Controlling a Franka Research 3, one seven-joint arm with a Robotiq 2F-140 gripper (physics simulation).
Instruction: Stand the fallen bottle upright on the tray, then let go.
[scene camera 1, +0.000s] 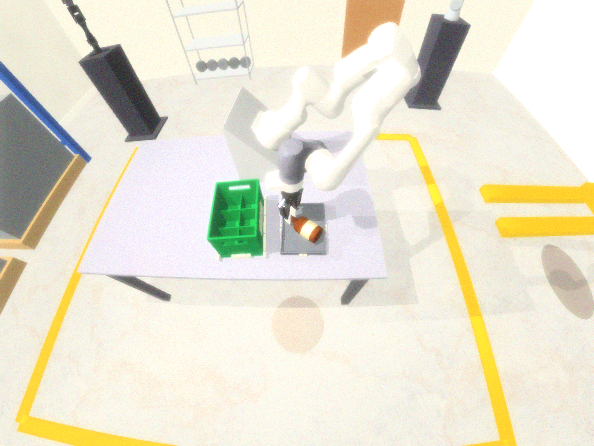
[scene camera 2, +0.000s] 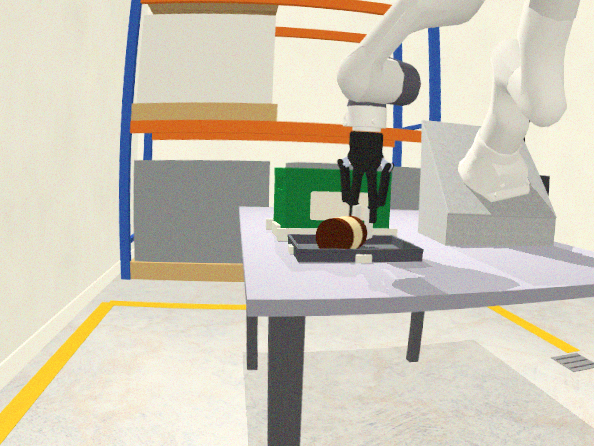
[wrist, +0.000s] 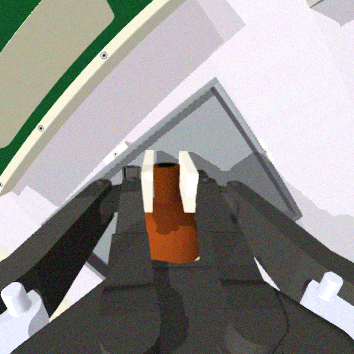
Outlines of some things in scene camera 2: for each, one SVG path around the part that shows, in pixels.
My gripper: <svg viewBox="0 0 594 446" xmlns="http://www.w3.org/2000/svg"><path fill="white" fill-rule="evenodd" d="M351 131L349 135L349 153L347 157L337 160L340 168L342 202L349 205L349 216L361 218L361 205L359 205L358 201L362 177L365 172L369 204L365 208L364 221L367 228L367 240L372 238L373 223L376 223L377 208L384 206L386 203L390 174L394 168L394 163L384 159L382 152L383 133ZM382 164L382 173L377 195L377 169ZM350 163L353 166L352 186L350 184Z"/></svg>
A brown bottle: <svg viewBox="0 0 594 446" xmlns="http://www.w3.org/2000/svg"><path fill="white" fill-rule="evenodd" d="M365 223L355 216L326 219L320 223L316 230L316 243L319 249L358 249L367 239Z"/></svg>
